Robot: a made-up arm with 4 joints. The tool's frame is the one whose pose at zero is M. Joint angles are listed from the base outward.
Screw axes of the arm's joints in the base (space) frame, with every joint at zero. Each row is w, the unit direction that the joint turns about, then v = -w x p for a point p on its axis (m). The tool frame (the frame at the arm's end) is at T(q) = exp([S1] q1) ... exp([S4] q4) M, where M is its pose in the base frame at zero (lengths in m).
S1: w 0 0 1 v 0.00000 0.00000 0.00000
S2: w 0 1 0 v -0.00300 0.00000 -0.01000
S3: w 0 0 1 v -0.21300 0.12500 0.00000
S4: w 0 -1 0 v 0.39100 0.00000 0.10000
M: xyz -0.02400 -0.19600 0.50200 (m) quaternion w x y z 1 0 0 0
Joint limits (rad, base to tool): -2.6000..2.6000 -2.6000..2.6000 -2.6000..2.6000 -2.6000..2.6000
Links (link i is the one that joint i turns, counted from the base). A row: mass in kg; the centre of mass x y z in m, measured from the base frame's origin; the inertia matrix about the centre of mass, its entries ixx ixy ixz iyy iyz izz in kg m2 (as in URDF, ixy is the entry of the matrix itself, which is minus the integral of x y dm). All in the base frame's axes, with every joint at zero. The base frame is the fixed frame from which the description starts. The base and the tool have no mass.
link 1: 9.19; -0.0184 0.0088 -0.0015; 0.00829 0 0 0.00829 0 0.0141
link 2: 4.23; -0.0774 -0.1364 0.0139; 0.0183 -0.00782 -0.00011 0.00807 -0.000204 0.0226
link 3: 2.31; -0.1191 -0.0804 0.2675; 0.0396 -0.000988 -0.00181 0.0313 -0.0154 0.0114
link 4: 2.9; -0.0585 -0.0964 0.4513; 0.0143 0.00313 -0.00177 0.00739 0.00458 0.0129
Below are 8 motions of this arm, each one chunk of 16 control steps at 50 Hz.
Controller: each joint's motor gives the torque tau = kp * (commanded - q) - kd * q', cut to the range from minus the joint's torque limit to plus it. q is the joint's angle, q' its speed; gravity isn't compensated. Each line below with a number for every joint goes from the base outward.
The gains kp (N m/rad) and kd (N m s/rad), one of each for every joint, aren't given. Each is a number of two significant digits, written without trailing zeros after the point. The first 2 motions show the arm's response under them.
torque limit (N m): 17 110 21 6.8
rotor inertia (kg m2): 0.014 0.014 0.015 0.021
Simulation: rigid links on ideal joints. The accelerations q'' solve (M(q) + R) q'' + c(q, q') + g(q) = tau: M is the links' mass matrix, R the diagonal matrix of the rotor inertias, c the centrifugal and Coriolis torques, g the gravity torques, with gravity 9.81 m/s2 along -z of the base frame. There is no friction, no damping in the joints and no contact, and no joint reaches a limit. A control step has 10 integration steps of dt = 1/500 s. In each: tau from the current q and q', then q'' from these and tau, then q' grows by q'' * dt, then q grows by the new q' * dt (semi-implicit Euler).
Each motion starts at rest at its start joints. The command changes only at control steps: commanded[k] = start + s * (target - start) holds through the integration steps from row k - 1 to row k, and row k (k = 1, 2, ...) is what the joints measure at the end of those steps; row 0 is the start. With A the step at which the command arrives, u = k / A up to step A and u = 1 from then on. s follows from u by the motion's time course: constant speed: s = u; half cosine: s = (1 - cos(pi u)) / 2; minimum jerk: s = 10 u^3 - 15 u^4 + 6 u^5; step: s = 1 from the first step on.
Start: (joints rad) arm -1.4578 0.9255 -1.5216 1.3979
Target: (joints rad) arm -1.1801 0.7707 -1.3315 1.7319
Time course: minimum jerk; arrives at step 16
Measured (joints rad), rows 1 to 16:
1: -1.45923 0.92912 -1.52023 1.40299
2: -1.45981 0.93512 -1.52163 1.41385
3: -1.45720 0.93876 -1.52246 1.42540
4: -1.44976 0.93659 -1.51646 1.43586
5: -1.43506 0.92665 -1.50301 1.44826
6: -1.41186 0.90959 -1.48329 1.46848
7: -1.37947 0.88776 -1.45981 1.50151
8: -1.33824 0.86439 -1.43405 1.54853
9: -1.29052 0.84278 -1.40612 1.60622
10: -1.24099 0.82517 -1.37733 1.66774
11: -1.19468 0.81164 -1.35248 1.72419
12: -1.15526 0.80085 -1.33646 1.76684
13: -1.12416 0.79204 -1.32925 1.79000
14: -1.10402 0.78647 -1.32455 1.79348
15: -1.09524 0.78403 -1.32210 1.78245
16: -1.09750 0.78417 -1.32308 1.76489
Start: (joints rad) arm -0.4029 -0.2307 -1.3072 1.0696
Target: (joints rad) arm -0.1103 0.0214 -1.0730 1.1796
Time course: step
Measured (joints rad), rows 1 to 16:
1: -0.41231 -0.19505 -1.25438 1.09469
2: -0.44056 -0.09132 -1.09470 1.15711
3: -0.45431 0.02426 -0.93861 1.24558
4: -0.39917 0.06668 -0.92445 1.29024
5: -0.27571 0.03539 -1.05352 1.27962
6: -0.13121 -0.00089 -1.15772 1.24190
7: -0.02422 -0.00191 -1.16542 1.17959
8: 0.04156 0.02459 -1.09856 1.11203
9: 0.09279 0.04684 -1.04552 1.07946
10: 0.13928 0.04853 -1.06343 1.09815
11: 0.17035 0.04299 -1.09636 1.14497
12: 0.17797 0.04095 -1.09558 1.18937
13: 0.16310 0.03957 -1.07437 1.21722
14: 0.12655 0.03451 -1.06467 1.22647
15: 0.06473 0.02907 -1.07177 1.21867
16: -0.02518 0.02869 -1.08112 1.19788
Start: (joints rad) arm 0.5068 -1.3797 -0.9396 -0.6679
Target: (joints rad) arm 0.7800 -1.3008 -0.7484 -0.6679
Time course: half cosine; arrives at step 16
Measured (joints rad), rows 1 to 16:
1: 0.50796 -1.38410 -0.93633 -0.66861
2: 0.51198 -1.39235 -0.92647 -0.66707
3: 0.51949 -1.39870 -0.91180 -0.66039
4: 0.53073 -1.39952 -0.89564 -0.64943
5: 0.54643 -1.39411 -0.87928 -0.63734
6: 0.56713 -1.38409 -0.86278 -0.62873
7: 0.59307 -1.37216 -0.84583 -0.62726
8: 0.62410 -1.36070 -0.82846 -0.63378
9: 0.65923 -1.35113 -0.81177 -0.64654
10: 0.69639 -1.34371 -0.79724 -0.66246
11: 0.73316 -1.33778 -0.78494 -0.67783
12: 0.76677 -1.33255 -0.77475 -0.69029
13: 0.79461 -1.32757 -0.76645 -0.69905
14: 0.81566 -1.32285 -0.75881 -0.70314
15: 0.82945 -1.31915 -0.75293 -0.70299
16: 0.83503 -1.31739 -0.75176 -0.70098

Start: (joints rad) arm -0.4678 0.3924 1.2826 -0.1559
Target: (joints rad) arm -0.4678 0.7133 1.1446 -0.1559
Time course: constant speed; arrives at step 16
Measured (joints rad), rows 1 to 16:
1: -0.46948 0.39464 1.27897 -0.16188
2: -0.47533 0.40368 1.27145 -0.17624
3: -0.48214 0.42054 1.26003 -0.19209
4: -0.48447 0.44349 1.24582 -0.20262
5: -0.48021 0.47069 1.23299 -0.20447
6: -0.47123 0.50005 1.22335 -0.19780
7: -0.46193 0.52928 1.21477 -0.18599
8: -0.45665 0.55652 1.20461 -0.17479
9: -0.45688 0.58063 1.19290 -0.16965
10: -0.46080 0.60118 1.18203 -0.17268
11: -0.46524 0.61853 1.17400 -0.18152
12: -0.46821 0.63382 1.16839 -0.19116
13: -0.46975 0.64878 1.16313 -0.19699
14: -0.47077 0.66506 1.15642 -0.19697
15: -0.47168 0.68369 1.14792 -0.19184
16: -0.47203 0.70474 1.13829 -0.18423

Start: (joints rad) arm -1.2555 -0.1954 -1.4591 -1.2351
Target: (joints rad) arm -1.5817 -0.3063 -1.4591 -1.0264
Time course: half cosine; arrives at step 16
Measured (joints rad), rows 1 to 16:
1: -1.25454 -0.19766 -1.45910 -1.24337
2: -1.25661 -0.20033 -1.45934 -1.26124
3: -1.26562 -0.20221 -1.45883 -1.27717
4: -1.28225 -0.20534 -1.45705 -1.28018
5: -1.30583 -0.21165 -1.45553 -1.26515
6: -1.33599 -0.22132 -1.45631 -1.23425
7: -1.37214 -0.23365 -1.45961 -1.19477
8: -1.41259 -0.24812 -1.46359 -1.15541
9: -1.45460 -0.26416 -1.46627 -1.12307
10: -1.49556 -0.28049 -1.46706 -1.10103
11: -1.53295 -0.29567 -1.46660 -1.08842
12: -1.56443 -0.30856 -1.46573 -1.08150
13: -1.58846 -0.31836 -1.46491 -1.07611
14: -1.60409 -0.32484 -1.46414 -1.06951
15: -1.61090 -0.32819 -1.46341 -1.06139
16: -1.60938 -0.32851 -1.46298 -1.05395

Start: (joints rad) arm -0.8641 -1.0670 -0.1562 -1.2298
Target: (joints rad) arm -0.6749 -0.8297 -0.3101 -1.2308
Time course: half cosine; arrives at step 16
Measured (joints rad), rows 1 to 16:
1: -0.86355 -1.07077 -0.15454 -1.23486
2: -0.86116 -1.07585 -0.14740 -1.24709
3: -0.85730 -1.07745 -0.14248 -1.26303
4: -0.85148 -1.07170 -0.14592 -1.27782
5: -0.84199 -1.05632 -0.15795 -1.28615
6: -0.82727 -1.03235 -0.17683 -1.28426
7: -0.80654 -1.00313 -0.19977 -1.27207
8: -0.78024 -0.97248 -0.22359 -1.25397
9: -0.75030 -0.94350 -0.24588 -1.23742
10: -0.71991 -0.91785 -0.26540 -1.22971
11: -0.69272 -0.89582 -0.28169 -1.23443
12: -0.67180 -0.87703 -0.29458 -1.24965
13: -0.65880 -0.86126 -0.30399 -1.26894
14: -0.65379 -0.84891 -0.30992 -1.28438
15: -0.65533 -0.84071 -0.31223 -1.29015
16: -0.66126 -0.83736 -0.31107 -1.28494

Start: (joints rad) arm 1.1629 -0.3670 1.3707 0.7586
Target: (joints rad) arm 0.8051 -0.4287 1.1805 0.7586
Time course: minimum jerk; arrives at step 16
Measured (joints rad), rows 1 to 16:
1: 1.16437 -0.37107 1.36765 0.75735
2: 1.16491 -0.37931 1.36770 0.75836
3: 1.16241 -0.38871 1.36867 0.76660
4: 1.15567 -0.39740 1.36316 0.78356
5: 1.14452 -0.40460 1.34760 0.80364
6: 1.12815 -0.41003 1.32678 0.81846
7: 1.10614 -0.41437 1.30487 0.82208
8: 1.07854 -0.41877 1.28244 0.81424
9: 1.04489 -0.42399 1.26013 0.80013
10: 1.00429 -0.43005 1.23987 0.78740
11: 0.95605 -0.43663 1.22320 0.78225
12: 0.89997 -0.44330 1.21076 0.78685
13: 0.83727 -0.44992 1.20106 0.79784
14: 0.77698 -0.45818 1.18456 0.79988
15: 0.72194 -0.46503 1.17536 0.78692
16: 0.67015 -0.46741 1.18126 0.76830

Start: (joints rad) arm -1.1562 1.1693 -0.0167 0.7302
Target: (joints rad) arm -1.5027 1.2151 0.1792 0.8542
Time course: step
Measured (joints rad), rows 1 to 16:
1: -1.17004 1.21938 0.10404 0.80817
2: -1.18590 1.24765 0.19579 0.83925
3: -1.20876 1.23319 0.16861 0.80673
4: -1.24158 1.22998 0.15959 0.79565
5: -1.28407 1.23471 0.16579 0.79996
6: -1.33554 1.23728 0.16284 0.80283
7: -1.39606 1.23966 0.15956 0.80354
8: -1.46546 1.24199 0.15927 0.80046
9: -1.53661 1.24233 0.15892 0.79563
10: -1.59878 1.24039 0.15976 0.79643
11: -1.65141 1.23715 0.16239 0.80481
12: -1.69474 1.23305 0.16497 0.81863
13: -1.72903 1.22890 0.16704 0.83419
14: -1.75448 1.22545 0.16863 0.84723
15: -1.77120 1.22314 0.16956 0.85449
16: -1.77919 1.22220 0.16974 0.85497

